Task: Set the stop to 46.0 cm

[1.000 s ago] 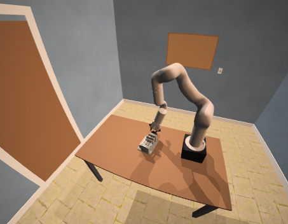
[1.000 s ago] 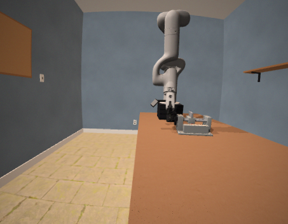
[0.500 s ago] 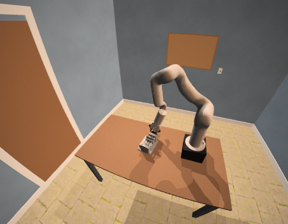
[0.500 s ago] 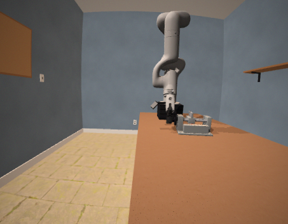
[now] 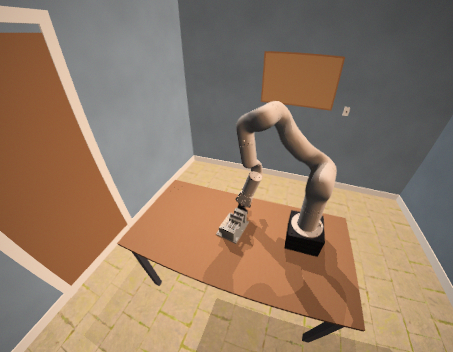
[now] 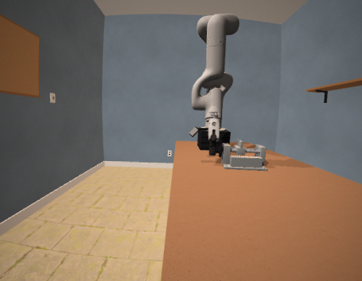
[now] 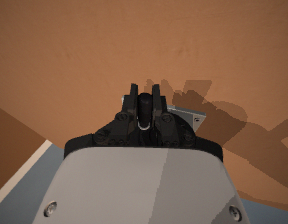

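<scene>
Now: hand 10 mm to the right of the dark round handwheel handle. From my hand the other things lie so: black handwheel 20 mm to the left.
</scene>
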